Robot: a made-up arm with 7 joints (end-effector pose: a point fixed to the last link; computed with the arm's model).
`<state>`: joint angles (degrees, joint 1 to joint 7).
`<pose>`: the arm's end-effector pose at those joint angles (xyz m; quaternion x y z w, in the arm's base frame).
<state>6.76 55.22 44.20 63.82 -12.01 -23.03 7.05</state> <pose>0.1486 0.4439 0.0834 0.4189 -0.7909 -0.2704 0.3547</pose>
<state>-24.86 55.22 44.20 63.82 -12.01 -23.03 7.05</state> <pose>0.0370 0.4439 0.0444 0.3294 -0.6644 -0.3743 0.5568</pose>
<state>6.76 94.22 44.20 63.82 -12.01 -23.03 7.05</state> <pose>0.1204 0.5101 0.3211 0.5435 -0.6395 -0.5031 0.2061</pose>
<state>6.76 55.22 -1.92 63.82 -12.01 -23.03 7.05</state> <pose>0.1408 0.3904 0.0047 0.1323 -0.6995 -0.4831 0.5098</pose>
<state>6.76 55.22 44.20 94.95 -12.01 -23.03 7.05</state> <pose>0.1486 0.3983 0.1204 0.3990 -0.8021 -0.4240 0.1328</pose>
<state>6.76 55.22 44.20 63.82 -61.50 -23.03 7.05</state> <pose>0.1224 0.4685 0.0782 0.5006 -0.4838 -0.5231 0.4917</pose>
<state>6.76 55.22 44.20 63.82 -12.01 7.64 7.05</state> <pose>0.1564 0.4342 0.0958 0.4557 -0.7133 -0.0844 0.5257</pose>
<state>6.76 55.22 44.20 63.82 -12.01 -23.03 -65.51</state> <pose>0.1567 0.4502 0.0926 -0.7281 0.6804 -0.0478 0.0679</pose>
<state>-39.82 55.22 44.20 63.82 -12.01 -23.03 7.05</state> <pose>-0.0194 0.4439 0.0484 0.2778 -0.5863 -0.4140 0.6385</pose>
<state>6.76 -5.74 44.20 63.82 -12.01 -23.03 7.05</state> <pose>0.1671 0.1007 -0.0725 0.1351 -0.8429 0.1442 0.5005</pose>
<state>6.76 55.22 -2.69 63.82 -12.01 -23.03 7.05</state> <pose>0.1400 0.3896 0.0035 0.1272 -0.6969 -0.4860 0.5118</pose>
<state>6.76 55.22 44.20 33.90 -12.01 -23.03 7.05</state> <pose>0.1300 0.4680 0.0357 0.4090 -0.7255 -0.1039 0.5436</pose>
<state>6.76 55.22 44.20 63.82 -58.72 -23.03 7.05</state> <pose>0.1240 0.4674 0.0777 0.4984 -0.5040 -0.5111 0.4862</pose>
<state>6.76 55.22 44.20 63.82 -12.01 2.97 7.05</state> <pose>0.1549 0.4352 0.0938 0.4522 -0.7286 -0.1134 0.5018</pose>
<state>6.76 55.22 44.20 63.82 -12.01 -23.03 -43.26</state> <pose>0.1558 0.4480 0.0888 0.6596 -0.7467 -0.0538 0.0669</pose>
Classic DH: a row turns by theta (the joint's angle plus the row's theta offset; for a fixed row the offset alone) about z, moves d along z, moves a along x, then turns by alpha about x. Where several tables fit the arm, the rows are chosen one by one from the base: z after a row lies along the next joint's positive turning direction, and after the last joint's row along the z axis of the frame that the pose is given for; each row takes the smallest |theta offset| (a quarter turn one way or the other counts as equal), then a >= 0, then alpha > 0; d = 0 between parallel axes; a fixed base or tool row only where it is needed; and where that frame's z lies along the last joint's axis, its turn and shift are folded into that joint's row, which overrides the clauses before.
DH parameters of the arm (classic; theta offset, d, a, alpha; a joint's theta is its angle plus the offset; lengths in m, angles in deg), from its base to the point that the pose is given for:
base (fixed): 0 0.261 0.024 90
joint 1: 90 -0.139 0.022 90
joint 2: 90 -0.016 0.028 90
joint 3: 90 -0.332 0.002 90
joint 4: 0 0.024 0.027 -90
joint 5: 0 -0.142 -0.004 -90
joint 6: -90 -0.032 0.027 90
joint 7: -84.35 -0.0096 0.0113 -60.4
tool (fixed): 98.74 0.0033 0 0

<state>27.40 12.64 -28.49 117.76 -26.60 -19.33 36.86</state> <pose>0.1882 0.0830 0.0319 0.2011 0.7446 0.6352 0.0403</pose>
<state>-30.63 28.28 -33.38 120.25 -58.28 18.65 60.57</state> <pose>-0.0907 0.1579 0.0074 -0.3544 -0.2613 -0.6781 0.5884</pose>
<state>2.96 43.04 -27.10 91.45 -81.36 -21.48 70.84</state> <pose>0.1081 0.3007 -0.0211 -0.0835 0.0861 -0.8907 0.4384</pose>
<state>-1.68 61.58 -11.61 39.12 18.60 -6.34 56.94</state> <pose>0.0834 0.4312 0.0057 -0.2035 -0.4314 -0.2014 0.8555</pose>
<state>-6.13 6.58 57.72 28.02 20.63 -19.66 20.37</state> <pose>0.0653 0.1925 -0.1306 0.1504 -0.6558 0.4715 0.5700</pose>
